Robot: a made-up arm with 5 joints.
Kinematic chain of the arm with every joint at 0, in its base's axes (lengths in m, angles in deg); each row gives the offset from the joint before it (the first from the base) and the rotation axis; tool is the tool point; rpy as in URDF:
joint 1: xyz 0 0 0.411 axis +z
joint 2: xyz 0 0 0 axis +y
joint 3: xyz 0.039 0 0.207 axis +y
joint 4: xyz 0.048 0 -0.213 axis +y
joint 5: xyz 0.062 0 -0.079 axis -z
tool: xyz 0 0 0 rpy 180 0 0
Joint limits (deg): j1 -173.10..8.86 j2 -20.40..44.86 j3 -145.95..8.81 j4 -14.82..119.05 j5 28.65..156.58
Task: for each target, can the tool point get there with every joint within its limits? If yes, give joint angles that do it. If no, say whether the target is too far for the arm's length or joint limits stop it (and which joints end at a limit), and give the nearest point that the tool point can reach.
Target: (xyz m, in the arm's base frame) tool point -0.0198 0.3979 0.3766
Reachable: no: joint limits stop it (at a limit: joint 2, joint 3) | nearest point -0.0035 0.0698 0.3680 | short by 0.329 m
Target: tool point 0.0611 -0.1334 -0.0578
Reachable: no: joint limits stop it (at a limit: joint 2) | nearest point 0.0662 -0.1446 0.2118 | short by 0.270 m
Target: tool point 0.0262 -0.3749 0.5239
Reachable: yes | joints -86.00 8.69 -67.26 15.68 66.22
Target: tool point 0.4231 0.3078 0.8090
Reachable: no: too far | nearest point 0.3962 0.0618 0.7538 | short by 0.254 m
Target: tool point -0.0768 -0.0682 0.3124
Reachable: yes | joints -138.39 9.43 -16.35 70.40 109.28
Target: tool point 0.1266 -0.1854 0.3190
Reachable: yes | joints -55.67 19.33 -43.49 69.04 92.62
